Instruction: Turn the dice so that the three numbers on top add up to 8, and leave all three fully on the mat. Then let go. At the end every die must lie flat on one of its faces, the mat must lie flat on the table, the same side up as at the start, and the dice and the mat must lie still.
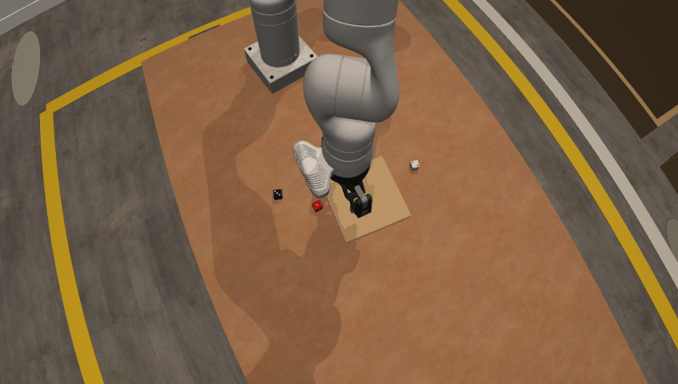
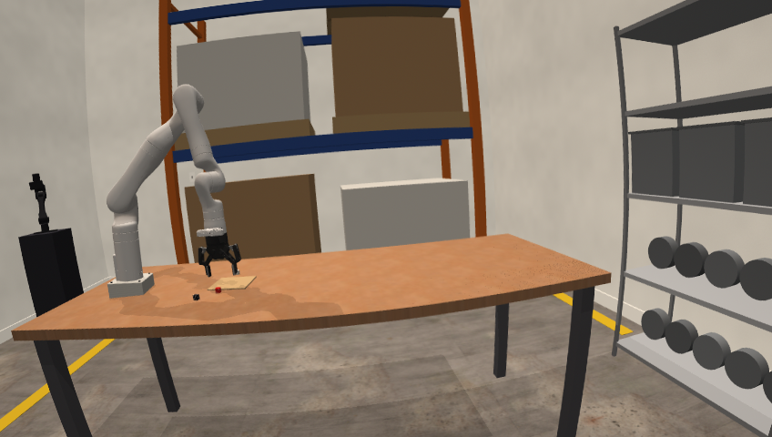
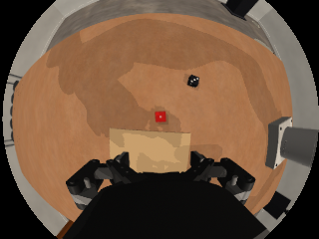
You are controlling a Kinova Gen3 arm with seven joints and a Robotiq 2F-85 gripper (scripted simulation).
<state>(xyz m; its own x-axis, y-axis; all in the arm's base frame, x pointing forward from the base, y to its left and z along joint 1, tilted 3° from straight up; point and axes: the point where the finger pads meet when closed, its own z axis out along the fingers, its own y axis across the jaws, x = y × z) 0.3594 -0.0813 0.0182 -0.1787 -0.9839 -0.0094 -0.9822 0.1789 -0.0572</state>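
Right now my hand is 3 cm short of the tan mat, 3 cm to the right of it and 4 cm above it. The rest, counted from my hand: black die: 8 cm behind, 11 cm to the right, 4 cm below; red die: 1 cm behind, 6 cm to the right, 4 cm below; white die: 3 cm ahead, 16 cm to the left, 4 cm below.
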